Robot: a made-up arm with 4 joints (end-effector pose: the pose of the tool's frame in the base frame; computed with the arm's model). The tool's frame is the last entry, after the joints. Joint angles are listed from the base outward.
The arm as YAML. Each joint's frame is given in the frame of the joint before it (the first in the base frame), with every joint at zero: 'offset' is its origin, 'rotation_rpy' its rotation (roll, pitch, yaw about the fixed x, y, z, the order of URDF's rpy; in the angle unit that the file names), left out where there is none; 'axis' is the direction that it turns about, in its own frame. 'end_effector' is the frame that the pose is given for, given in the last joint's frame.
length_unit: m
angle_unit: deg
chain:
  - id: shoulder
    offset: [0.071, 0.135, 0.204]
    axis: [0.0, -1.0, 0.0]
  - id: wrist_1
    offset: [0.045, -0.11, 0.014]
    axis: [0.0, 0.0, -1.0]
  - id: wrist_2
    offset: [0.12, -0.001, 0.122]
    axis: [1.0, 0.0, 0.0]
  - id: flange
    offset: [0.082, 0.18, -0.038]
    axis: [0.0, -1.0, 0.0]
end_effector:
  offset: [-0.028, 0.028, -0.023]
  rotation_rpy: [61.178, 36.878, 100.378]
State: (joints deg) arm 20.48 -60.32 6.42 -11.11
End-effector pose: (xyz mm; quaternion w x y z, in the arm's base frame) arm -16.9 277.7 282.6 0.3299 -0.2645 0.5396 0.7281
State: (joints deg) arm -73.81 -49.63 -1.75 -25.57
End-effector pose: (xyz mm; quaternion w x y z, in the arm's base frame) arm 149.7 285.2 230.5 0.2119 -0.3106 -0.7230 -0.5795
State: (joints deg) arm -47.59 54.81 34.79 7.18
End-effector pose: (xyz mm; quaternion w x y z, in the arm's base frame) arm 433.0 -0.7 106.9 0.7207 0.4708 0.4962 0.1127
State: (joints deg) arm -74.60 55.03 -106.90 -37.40
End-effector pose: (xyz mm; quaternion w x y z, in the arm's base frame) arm 36.9 -167.6 133.5 0.2660 0.1379 -0.8072 0.5086
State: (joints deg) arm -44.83 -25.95 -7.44 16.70
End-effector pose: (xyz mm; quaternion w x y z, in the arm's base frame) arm 187.2 281.2 147.1 0.3671 0.1275 0.6507 0.6524
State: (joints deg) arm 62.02 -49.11 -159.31 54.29
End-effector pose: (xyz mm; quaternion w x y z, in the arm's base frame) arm 117.1 34.3 571.8 0.1067 -0.8000 0.1006 -0.5817
